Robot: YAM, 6 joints.
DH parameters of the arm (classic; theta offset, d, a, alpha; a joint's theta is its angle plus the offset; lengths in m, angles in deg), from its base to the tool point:
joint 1: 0 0.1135 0.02 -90
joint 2: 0 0 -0.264 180
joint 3: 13.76 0 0.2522 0
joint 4: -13.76 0 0.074 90
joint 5: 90 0 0 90
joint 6: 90 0.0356 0 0
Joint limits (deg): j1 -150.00..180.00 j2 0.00..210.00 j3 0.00..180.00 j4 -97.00..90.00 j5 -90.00..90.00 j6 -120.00..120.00
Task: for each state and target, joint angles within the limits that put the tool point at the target. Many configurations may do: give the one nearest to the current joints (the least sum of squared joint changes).
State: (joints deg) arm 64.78 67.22 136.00 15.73 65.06 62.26
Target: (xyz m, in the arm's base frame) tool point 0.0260 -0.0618 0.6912
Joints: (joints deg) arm 83.02 65.60 136.09 15.78 69.38 62.26
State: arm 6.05 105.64 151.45 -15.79 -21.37 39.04
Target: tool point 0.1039 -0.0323 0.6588
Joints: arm -21.81 74.89 137.70 -38.24 -13.99 39.04
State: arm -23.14 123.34 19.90 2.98 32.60 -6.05
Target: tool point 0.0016 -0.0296 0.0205
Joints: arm -29.00 123.95 0.00 -6.70 44.86 -6.05
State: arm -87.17 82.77 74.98 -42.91 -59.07 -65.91
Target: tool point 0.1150 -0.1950 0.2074
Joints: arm -67.27 79.85 48.90 -52.89 -59.71 -65.91
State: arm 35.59 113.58 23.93 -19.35 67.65 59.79
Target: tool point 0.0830 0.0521 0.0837
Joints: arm 52.59 89.51 13.70 -46.05 74.35 59.79
